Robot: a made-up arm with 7 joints.
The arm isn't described. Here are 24 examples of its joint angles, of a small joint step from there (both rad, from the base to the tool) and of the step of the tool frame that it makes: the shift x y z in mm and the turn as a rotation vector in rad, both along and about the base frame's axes.
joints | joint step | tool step
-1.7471 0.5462 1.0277 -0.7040 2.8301 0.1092 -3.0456 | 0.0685 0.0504 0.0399 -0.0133 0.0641 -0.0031 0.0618 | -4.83 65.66 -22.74 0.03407 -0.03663 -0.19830
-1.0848 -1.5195 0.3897 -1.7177 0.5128 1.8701 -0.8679 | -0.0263 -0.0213 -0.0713 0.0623 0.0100 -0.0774 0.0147 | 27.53 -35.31 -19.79 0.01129 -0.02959 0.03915
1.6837 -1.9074 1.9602 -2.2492 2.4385 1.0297 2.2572 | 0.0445 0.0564 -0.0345 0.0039 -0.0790 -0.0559 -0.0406 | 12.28 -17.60 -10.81 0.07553 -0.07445 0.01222
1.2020 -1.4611 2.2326 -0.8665 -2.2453 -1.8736 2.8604 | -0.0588 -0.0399 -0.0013 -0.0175 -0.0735 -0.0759 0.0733 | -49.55 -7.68 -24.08 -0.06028 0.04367 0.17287
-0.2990 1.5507 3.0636 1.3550 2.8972 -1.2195 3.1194 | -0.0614 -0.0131 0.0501 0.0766 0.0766 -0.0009 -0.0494 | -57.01 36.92 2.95 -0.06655 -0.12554 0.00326
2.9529 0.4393 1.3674 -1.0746 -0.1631 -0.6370 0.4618 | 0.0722 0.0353 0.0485 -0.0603 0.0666 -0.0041 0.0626 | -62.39 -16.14 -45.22 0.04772 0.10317 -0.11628
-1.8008 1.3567 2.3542 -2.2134 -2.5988 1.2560 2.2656 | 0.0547 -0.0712 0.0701 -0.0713 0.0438 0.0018 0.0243 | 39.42 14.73 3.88 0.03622 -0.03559 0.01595
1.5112 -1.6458 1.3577 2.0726 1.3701 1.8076 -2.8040 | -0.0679 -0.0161 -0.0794 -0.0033 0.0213 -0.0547 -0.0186 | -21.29 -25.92 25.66 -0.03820 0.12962 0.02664
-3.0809 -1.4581 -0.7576 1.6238 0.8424 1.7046 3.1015 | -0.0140 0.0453 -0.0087 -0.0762 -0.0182 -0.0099 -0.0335 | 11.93 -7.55 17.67 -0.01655 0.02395 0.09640
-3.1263 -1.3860 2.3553 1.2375 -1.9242 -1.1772 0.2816 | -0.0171 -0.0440 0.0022 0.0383 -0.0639 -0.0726 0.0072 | -46.97 6.99 -27.37 -0.04249 0.15048 0.00520
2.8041 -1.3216 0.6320 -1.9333 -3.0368 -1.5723 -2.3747 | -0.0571 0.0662 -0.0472 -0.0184 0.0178 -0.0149 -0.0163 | 7.05 52.06 17.32 0.08177 -0.02850 0.08174
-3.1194 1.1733 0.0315 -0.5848 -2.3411 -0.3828 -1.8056 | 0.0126 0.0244 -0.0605 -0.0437 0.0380 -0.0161 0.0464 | 5.87 28.05 -5.69 -0.01166 -0.00425 -0.05739
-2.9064 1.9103 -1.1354 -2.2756 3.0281 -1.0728 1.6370 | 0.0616 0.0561 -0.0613 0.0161 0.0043 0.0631 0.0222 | 35.66 21.08 -33.16 -0.05209 -0.04275 -0.13289
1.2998 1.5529 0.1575 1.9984 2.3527 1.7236 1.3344 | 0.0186 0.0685 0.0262 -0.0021 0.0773 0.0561 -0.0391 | -11.42 17.71 -13.30 0.01361 0.00261 0.07292
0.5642 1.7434 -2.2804 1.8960 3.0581 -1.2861 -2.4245 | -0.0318 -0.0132 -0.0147 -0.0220 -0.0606 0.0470 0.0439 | 2.93 4.68 18.30 0.06680 0.04988 0.00787
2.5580 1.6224 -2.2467 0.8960 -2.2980 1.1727 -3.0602 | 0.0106 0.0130 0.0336 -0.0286 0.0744 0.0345 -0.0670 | -11.18 6.33 -16.70 -0.01258 0.05017 -0.06088
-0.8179 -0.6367 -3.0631 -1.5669 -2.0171 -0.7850 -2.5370 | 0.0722 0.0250 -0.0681 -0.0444 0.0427 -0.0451 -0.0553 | 0.68 39.69 -29.22 -0.11397 0.00981 0.02953
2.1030 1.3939 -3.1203 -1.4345 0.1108 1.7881 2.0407 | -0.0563 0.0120 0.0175 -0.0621 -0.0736 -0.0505 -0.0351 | 25.36 9.97 -27.38 0.09444 -0.08760 -0.00614
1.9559 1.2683 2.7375 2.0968 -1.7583 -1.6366 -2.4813 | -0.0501 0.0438 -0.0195 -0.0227 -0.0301 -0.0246 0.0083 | -14.28 -20.49 -0.48 0.05026 0.00206 0.06345
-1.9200 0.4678 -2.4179 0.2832 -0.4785 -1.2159 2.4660 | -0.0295 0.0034 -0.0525 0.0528 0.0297 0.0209 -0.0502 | -16.53 -29.81 11.00 0.05286 0.05509 0.07672
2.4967 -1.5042 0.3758 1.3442 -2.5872 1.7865 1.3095 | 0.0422 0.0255 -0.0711 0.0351 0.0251 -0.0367 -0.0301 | 10.72 -50.70 29.30 0.12268 -0.05119 -0.03888
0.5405 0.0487 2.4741 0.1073 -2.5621 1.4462 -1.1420 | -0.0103 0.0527 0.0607 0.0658 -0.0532 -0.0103 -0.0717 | 8.66 -21.12 -0.09 0.08415 -0.06151 0.01146
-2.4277 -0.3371 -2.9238 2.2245 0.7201 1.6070 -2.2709 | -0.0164 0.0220 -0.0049 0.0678 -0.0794 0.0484 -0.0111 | -9.88 34.55 -2.78 0.06528 0.03167 -0.07293
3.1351 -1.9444 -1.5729 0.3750 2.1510 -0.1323 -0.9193 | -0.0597 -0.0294 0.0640 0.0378 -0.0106 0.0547 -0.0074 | 3.70 34.16 -2.94 -0.06228 -0.02281 0.07768
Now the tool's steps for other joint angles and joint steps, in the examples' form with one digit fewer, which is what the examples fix.
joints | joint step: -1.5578 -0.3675 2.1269 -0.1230 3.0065 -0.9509 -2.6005 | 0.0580 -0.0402 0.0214 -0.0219 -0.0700 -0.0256 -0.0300
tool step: -25.9 -23.2 -11.5 0.0500 -0.0258 0.0053
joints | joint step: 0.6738 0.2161 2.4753 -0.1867 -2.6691 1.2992 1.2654 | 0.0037 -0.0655 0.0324 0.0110 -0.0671 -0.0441 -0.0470
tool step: -41.2 31.3 29.1 -0.0014 -0.1262 0.0256
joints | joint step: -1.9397 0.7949 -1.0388 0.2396 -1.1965 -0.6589 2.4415 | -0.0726 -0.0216 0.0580 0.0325 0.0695 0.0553 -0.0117
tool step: -53.1 -33.6 13.7 0.0983 -0.0955 0.0539
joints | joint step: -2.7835 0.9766 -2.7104 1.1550 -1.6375 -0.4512 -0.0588 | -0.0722 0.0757 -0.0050 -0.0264 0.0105 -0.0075 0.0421
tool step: -48.9 -1.4 -18.9 -0.0242 -0.0608 0.0266
